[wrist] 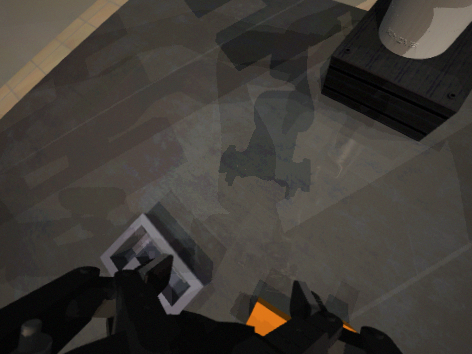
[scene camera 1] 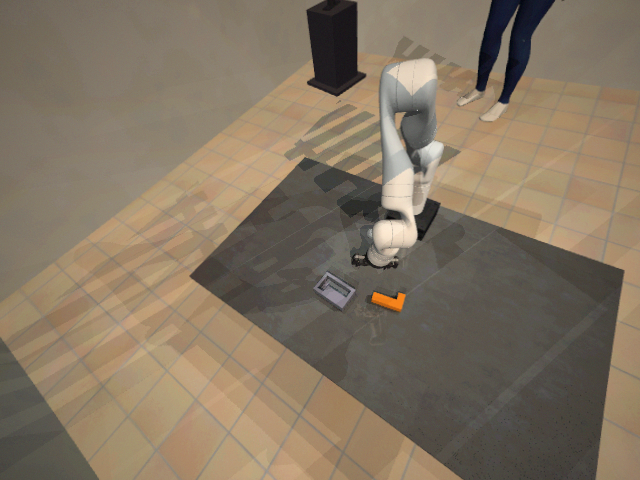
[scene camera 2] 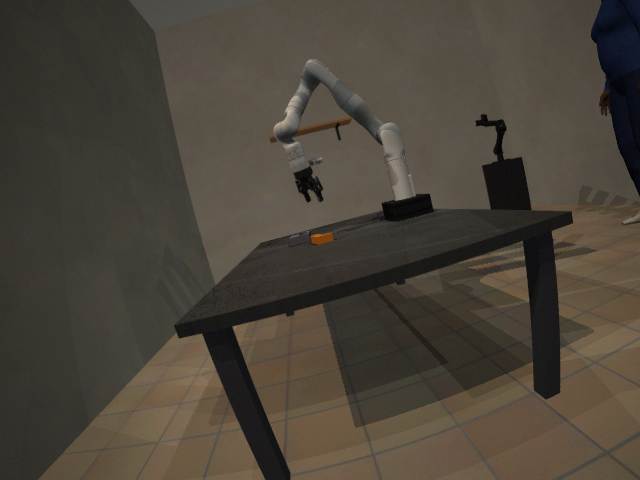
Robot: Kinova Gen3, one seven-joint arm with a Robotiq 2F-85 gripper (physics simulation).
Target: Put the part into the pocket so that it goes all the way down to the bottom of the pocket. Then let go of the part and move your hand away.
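Observation:
The orange L-shaped part lies flat on the table. In the wrist view a finger hides much of it. The grey box with the pocket stands beside the part, apart from it, to its left in scene camera 1. Its recess is open at the top, and no part shows in it. My gripper is open and empty, well above the table. In the wrist view one finger overlaps the box and the other overlaps the part.
The black robot base stands on the dark table behind the part and the box. A black pedestal and a person's legs are beyond the table.

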